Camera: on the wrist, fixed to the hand. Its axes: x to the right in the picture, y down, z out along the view.
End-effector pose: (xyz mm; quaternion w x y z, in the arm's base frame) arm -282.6 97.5 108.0 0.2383 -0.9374 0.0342 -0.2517
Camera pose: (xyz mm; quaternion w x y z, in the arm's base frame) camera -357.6 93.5 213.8 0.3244 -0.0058 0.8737 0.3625
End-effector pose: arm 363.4 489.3 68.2 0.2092 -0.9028 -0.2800 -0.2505
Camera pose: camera 281.5 458.8 164.1 0.2749 -0.3170 0.8371 0.3510
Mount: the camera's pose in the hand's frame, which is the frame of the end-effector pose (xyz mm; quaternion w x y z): -16.4 -49.7 -118.7 0.0214 0.0704 -0.1442 0.9868
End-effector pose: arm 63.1 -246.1 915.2 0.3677 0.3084 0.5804 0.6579
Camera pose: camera -20.6 -320.9 850.2 0.5794 -0.7001 0.2986 -0.2916
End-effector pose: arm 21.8 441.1 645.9 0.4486 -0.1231 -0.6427 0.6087
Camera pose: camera 136.6 498.0 666.2 0.6751 0.5175 -0.0859 -0.5187
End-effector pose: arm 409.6 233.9 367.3 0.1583 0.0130 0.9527 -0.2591
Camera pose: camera 384.9 250.9 493.5 0.3955 0.9142 -0.0335 0.0817
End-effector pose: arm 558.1 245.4 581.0 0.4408 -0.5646 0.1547 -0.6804
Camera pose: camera 429.1 252.0 568.5 0.7429 0.0735 0.4490 0.4910
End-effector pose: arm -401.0 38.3 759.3 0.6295 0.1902 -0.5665 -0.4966
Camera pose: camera -312.1 -7.9 676.9 0.4084 -0.5823 -0.3256 0.6230
